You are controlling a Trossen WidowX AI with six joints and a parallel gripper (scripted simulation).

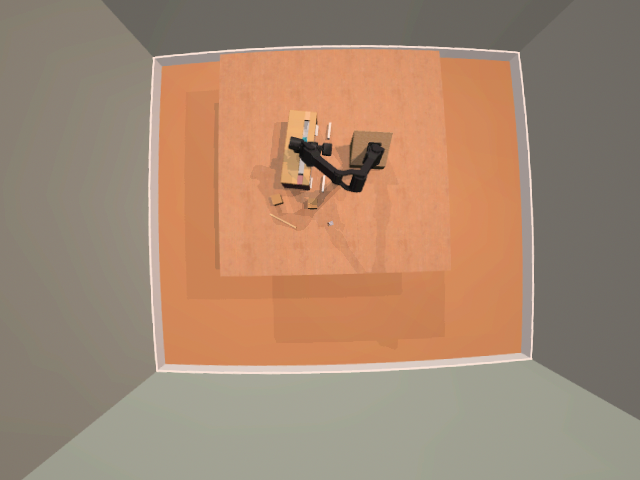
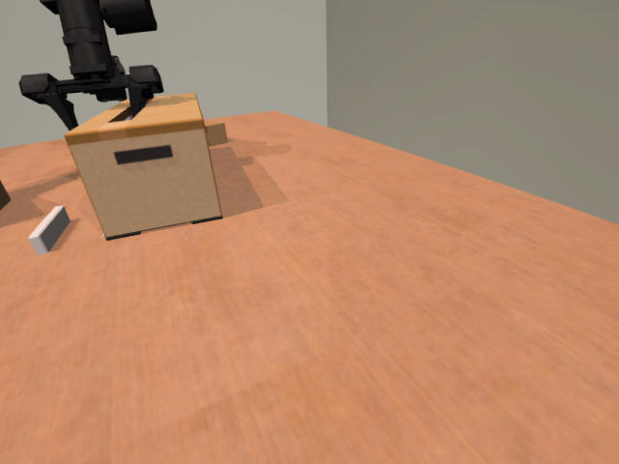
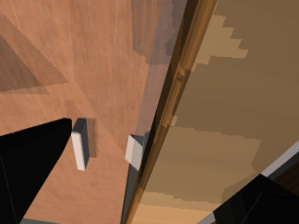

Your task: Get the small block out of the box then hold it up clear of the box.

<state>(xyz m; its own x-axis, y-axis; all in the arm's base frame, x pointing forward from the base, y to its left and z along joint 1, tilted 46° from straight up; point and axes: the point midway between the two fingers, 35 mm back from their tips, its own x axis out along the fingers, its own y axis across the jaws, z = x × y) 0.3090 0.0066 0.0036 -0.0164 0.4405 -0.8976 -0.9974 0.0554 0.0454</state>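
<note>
My gripper tip is now 4 cm short of the tan box, 1 cm to the right of it and 2 cm above it. From my gripper tip the other things lie so: thin stick (16 cm ahead, 38 cm to the left, 8 cm below); tiny grey cube (10 cm behind, 39 cm to the left, 8 cm below); teal block (5 cm ahead, 3 cm to the right).
</note>
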